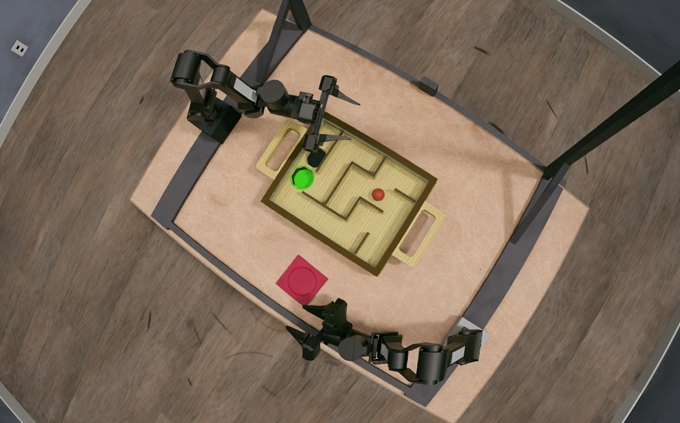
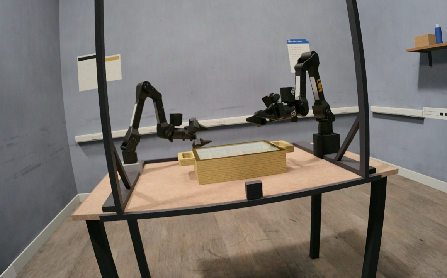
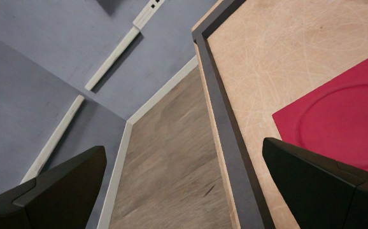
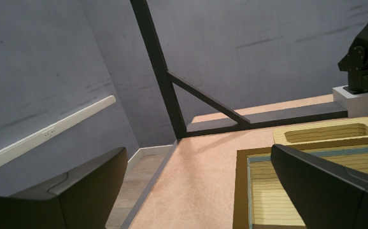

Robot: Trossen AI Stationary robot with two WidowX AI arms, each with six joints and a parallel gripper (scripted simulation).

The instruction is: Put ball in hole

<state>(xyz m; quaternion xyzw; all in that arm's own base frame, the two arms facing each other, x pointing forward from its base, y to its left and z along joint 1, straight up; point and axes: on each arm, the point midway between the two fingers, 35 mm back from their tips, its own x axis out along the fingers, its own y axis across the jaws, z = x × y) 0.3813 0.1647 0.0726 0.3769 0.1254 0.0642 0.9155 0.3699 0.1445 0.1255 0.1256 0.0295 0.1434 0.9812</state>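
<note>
Right now the wooden maze board is 11 cm ahead of my right hand, 10 cm to the left of it and 18 cm below it. The rest, counted from my right hand: round button: 36 cm ahead, 15 cm to the left, 23 cm below.
Now: the round button 5 cm behind my left hand, 9 cm to the right of it and 12 cm below it. The rest, counted from my left hand: wooden maze board 31 cm behind, 15 cm to the right, 8 cm below.
</note>
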